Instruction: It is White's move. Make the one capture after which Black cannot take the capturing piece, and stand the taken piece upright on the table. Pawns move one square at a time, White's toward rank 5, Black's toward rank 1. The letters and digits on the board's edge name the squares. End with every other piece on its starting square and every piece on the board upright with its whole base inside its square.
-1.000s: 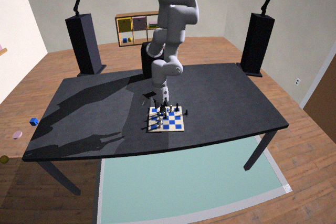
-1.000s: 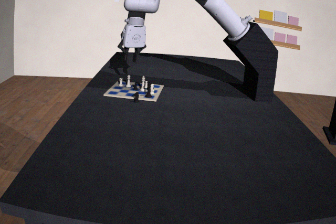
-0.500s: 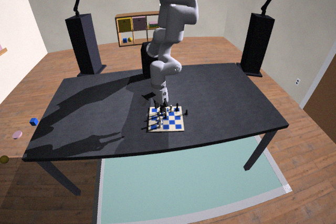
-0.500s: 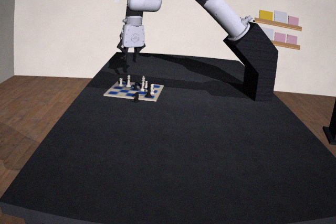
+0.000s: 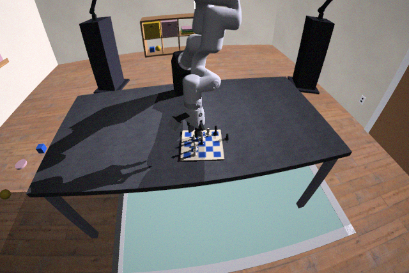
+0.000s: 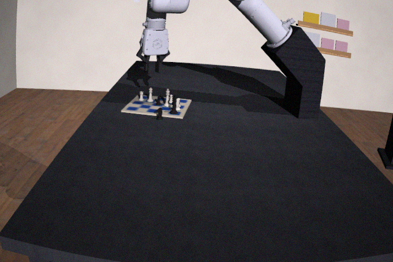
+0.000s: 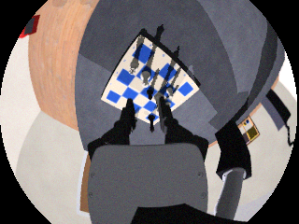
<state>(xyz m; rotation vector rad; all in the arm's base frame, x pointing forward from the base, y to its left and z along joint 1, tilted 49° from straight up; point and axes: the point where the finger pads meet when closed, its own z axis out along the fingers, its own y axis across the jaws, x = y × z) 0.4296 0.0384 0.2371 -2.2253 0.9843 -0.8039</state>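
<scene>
The blue-and-cream chessboard is 40 mm behind my hand, 30 mm to the left of it and 130 mm below it. From my hand the other things lie so: white piece: 80 mm behind, 20 mm to the left, 100 mm below.
</scene>
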